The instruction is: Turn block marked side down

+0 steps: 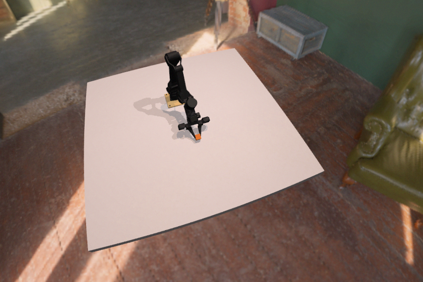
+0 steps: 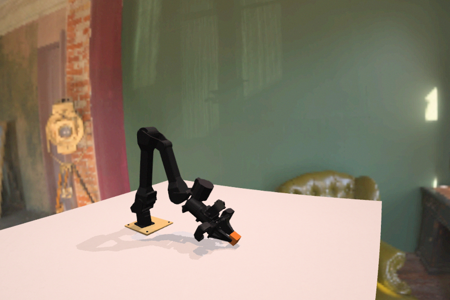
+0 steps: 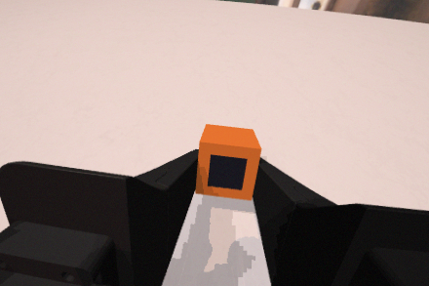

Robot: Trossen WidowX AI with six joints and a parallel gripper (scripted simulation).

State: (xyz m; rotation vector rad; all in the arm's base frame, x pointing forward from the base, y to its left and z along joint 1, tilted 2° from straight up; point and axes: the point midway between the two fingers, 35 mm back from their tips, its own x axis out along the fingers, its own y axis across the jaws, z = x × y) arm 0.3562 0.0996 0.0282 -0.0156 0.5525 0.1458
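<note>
Right now the orange block is 1 cm behind my gripper tip and 1 cm above it.
</note>
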